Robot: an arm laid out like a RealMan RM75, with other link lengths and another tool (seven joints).
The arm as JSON. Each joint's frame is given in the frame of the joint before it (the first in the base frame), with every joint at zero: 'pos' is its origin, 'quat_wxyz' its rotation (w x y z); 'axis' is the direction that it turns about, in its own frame. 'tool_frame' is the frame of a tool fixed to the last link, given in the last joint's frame.
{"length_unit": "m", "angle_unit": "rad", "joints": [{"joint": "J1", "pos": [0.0, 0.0, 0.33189], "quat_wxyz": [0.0, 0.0, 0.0, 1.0], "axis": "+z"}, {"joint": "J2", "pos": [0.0, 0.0, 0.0], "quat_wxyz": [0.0, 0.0, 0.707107, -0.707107], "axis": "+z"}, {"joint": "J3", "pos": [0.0, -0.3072, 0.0], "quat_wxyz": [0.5, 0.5, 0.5, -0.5], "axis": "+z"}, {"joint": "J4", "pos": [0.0, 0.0, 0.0], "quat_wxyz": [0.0, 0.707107, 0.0, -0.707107], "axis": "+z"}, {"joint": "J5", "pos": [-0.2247, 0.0, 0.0], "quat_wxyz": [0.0, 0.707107, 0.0, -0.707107], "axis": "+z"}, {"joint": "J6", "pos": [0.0, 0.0, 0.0], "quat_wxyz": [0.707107, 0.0, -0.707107, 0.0], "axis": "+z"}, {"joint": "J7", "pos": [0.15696, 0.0, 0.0], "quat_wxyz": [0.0, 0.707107, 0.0, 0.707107], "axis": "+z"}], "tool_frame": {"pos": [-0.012, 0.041, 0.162], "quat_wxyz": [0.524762, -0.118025, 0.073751, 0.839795]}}
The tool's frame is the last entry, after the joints.
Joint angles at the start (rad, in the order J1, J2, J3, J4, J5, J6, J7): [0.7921 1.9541 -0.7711 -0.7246 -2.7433 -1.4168 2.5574]
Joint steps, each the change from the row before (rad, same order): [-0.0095 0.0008 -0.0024 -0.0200 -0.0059 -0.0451 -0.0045]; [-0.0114 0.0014 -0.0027 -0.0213 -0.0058 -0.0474 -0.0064]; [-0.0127 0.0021 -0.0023 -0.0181 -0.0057 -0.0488 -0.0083]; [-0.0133 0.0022 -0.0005 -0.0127 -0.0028 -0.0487 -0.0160]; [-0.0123 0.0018 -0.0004 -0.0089 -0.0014 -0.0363 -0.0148]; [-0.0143 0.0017 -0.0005 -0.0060 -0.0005 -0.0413 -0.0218]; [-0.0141 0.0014 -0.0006 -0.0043 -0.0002 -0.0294 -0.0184]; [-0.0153 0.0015 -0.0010 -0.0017 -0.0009 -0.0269 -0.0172]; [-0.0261 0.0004 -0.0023 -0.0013 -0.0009 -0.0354 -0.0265]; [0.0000 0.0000 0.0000 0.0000 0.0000 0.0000 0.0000]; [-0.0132 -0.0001 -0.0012 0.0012 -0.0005 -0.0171 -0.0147]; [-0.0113 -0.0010 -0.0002 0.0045 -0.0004 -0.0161 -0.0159]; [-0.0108 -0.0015 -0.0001 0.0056 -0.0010 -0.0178 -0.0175]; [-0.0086 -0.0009 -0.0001 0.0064 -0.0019 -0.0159 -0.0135]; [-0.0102 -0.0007 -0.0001 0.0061 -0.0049 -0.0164 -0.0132]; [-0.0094 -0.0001 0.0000 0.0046 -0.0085 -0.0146 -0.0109]
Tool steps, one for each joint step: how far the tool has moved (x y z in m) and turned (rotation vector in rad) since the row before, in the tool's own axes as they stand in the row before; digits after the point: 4 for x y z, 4 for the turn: [-0.0106 0.0032 -0.0045 -0.0027 -0.0318 -0.0072]; [-0.0120 0.0037 -0.0046 -0.0025 -0.0342 -0.0076]; [-0.0146 0.0039 -0.0040 -0.0015 -0.0394 -0.0062]; [-0.0166 0.0030 -0.0032 0.0046 -0.0435 -0.0082]; [-0.0135 0.0027 -0.0020 0.0048 -0.0338 -0.0061]; [-0.0168 0.0026 -0.0018 0.0089 -0.0417 -0.0092]; [-0.0135 0.0031 -0.0009 0.0070 -0.0311 -0.0057]; [-0.0141 0.0037 -0.0002 0.0062 -0.0316 -0.0027]; [-0.0205 0.0074 -0.0002 0.0081 -0.0435 -0.0014]; [0.0000 0.0000 0.0000 0.0000 0.0000 0.0000]; [-0.0107 0.0036 0.0002 0.0051 -0.0225 -0.0010]; [-0.0103 0.0030 0.0003 0.0067 -0.0226 -0.0016]; [-0.0108 0.0027 0.0002 0.0077 -0.0246 -0.0027]; [-0.0099 0.0020 0.0005 0.0067 -0.0233 -0.0006]; [-0.0109 0.0032 0.0006 0.0044 -0.0250 0.0013]; [-0.0101 0.0039 0.0006 0.0004 -0.0232 0.0021]
